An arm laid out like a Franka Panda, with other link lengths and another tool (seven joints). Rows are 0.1 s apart.
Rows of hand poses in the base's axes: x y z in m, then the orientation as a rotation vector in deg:
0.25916, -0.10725, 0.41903, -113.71, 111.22, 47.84
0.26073, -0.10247, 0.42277, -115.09, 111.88, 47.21
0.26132, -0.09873, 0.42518, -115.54, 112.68, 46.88
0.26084, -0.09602, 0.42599, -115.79, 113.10, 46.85
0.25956, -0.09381, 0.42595, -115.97, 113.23, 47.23
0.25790, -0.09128, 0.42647, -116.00, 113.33, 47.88
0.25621, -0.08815, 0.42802, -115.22, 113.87, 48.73
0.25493, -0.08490, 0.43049, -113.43, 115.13, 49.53
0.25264, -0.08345, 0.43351, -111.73, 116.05, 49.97
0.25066, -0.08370, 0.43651, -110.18, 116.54, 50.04
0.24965, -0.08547, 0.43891, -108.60, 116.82, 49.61
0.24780, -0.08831, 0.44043, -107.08, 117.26, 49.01
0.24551, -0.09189, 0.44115, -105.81, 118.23, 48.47
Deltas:
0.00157, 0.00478, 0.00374, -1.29, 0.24, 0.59
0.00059, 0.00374, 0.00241, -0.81, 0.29, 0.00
-0.00048, 0.00271, 0.00081, -0.39, 0.25, 0.03
-0.00128, 0.00221, -0.00004, -0.07, 0.35, 0.13
-0.00166, 0.00253, 0.00052, 0.10, 0.47, 0.08
-0.00169, 0.00313, 0.00155, 0.28, 0.62, -0.53
-0.00128, 0.00325, 0.00247, 0.31, 0.71, -1.37
-0.00229, 0.00145, 0.00302, 0.36, 0.36, -1.27
-0.00198, -0.00025, 0.00300, 0.45, -0.05, -1.12
-0.00101, -0.00177, 0.00240, 0.44, -0.47, -1.16
-0.00185, -0.00284, 0.00152, 0.25, -0.47, -1.20
-0.00229, -0.00358, 0.00072, -0.18, -0.09, -1.16

